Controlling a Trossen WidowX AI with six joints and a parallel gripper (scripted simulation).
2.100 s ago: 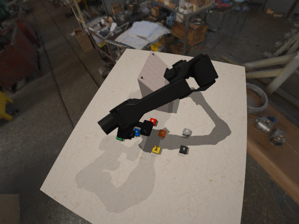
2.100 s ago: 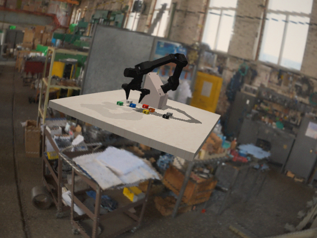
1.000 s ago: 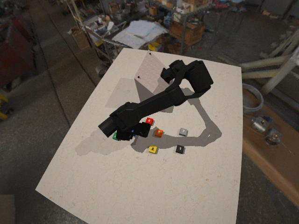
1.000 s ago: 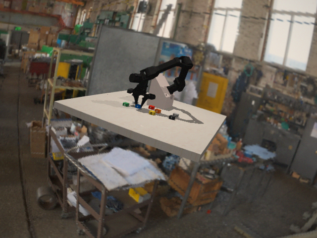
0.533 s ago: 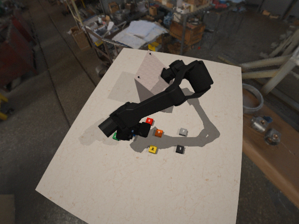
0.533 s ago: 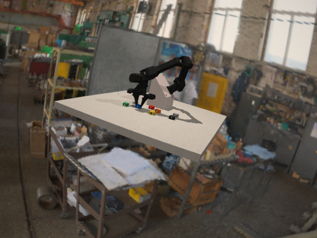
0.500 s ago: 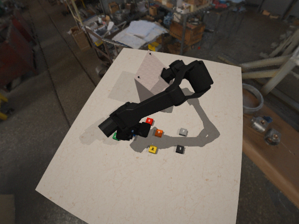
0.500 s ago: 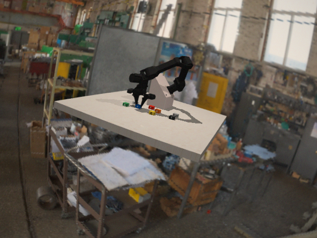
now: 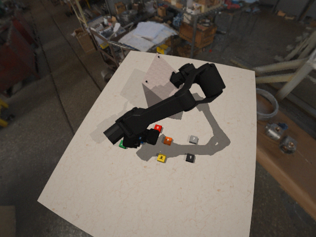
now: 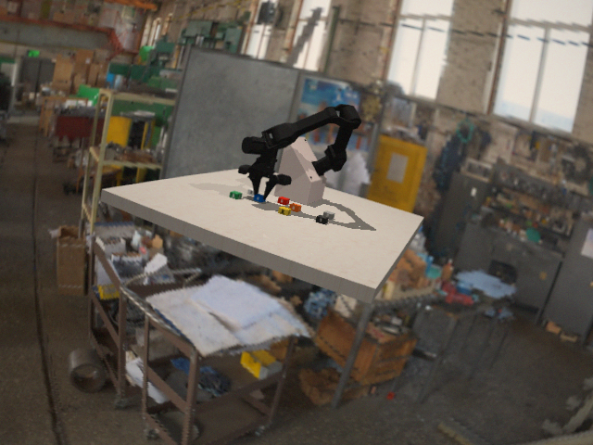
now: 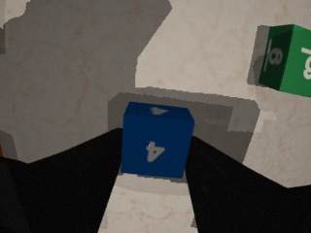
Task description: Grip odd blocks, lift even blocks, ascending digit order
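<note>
The blue block lies right at my gripper tip. Round my gripper tip: white block (7 cm behind, 6 cm to the right); green block (7 cm to the right, 5 cm ahead); red block (7 cm behind, 6 cm to the left).
</note>
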